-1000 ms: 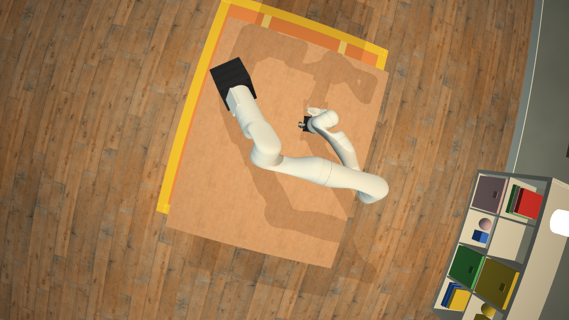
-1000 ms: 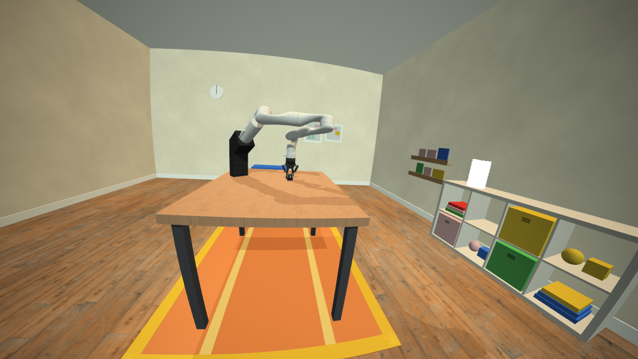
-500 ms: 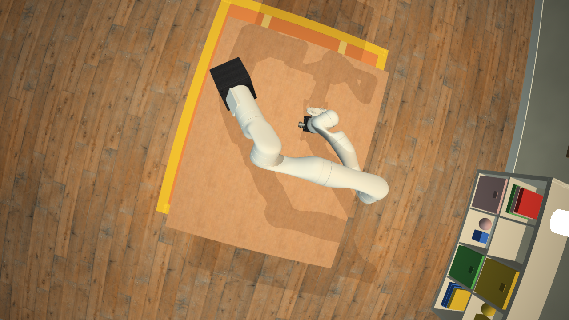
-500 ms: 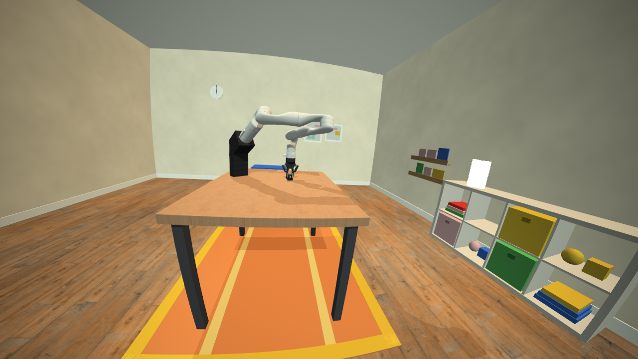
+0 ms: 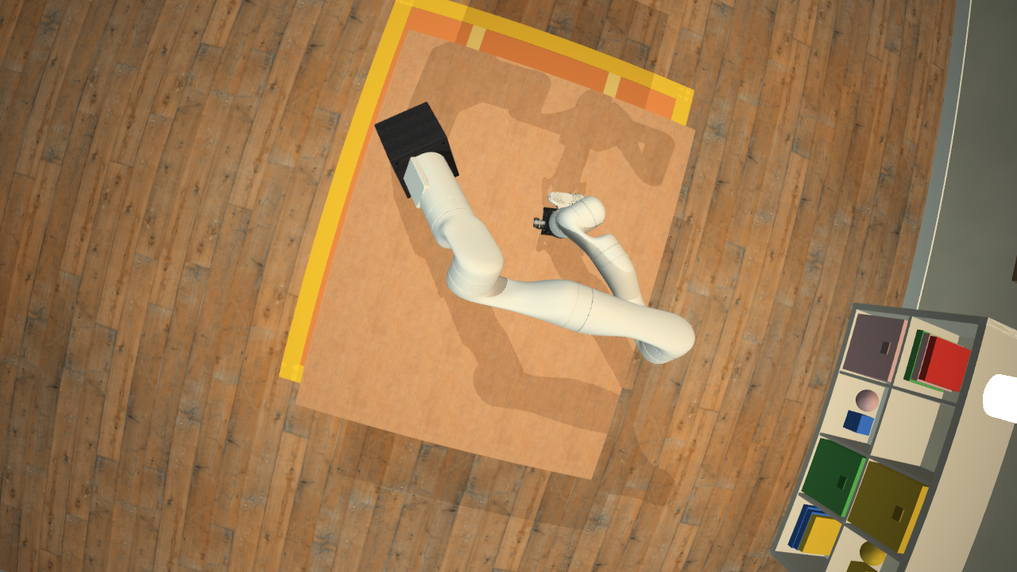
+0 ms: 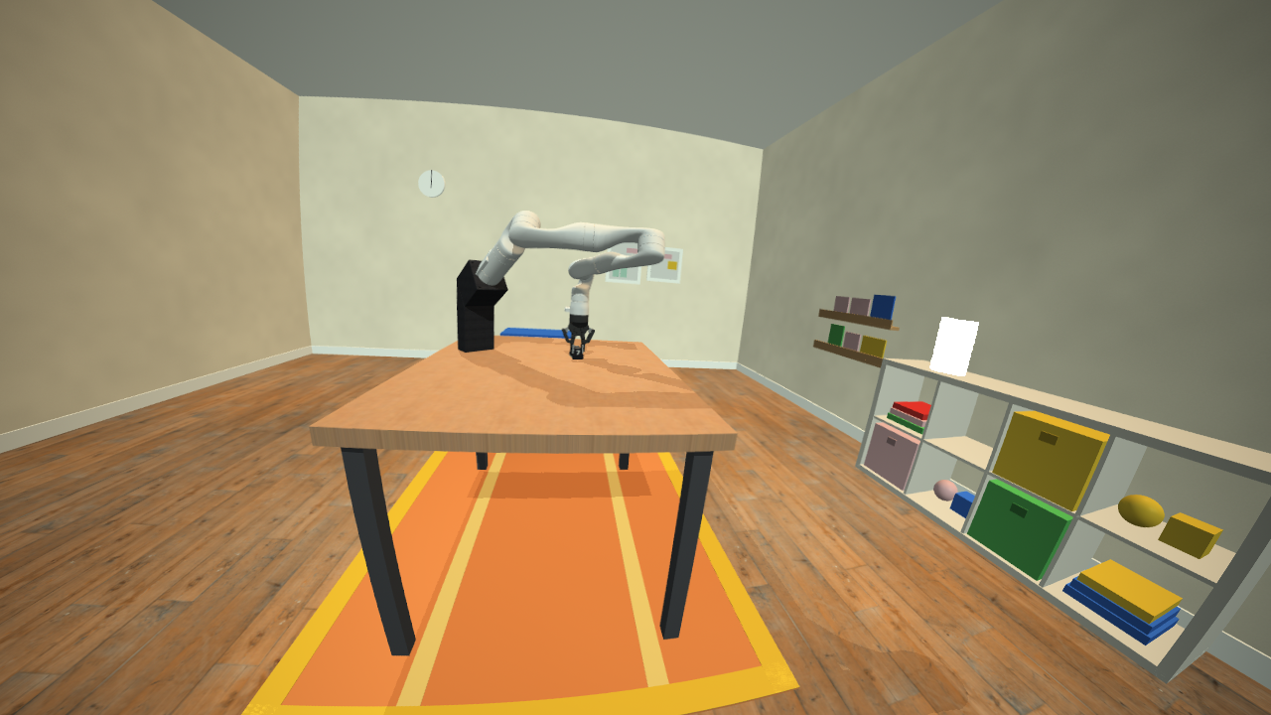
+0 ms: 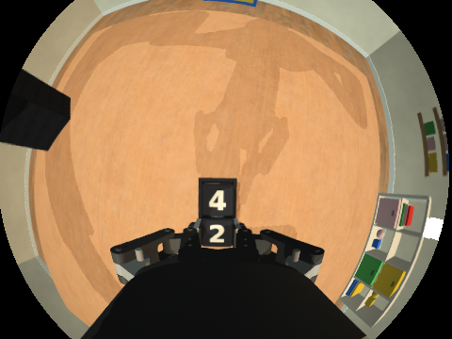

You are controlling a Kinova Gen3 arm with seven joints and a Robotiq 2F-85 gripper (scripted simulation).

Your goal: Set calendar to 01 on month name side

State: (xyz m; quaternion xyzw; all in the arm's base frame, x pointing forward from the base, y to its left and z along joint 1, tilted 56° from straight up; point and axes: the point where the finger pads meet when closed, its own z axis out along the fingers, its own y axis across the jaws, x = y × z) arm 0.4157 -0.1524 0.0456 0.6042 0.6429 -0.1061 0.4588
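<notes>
Now: the black digit cube 1 cm below my hand. Also, from my hand: black calendar tray: 2 cm to the left, 3 cm below.
</notes>
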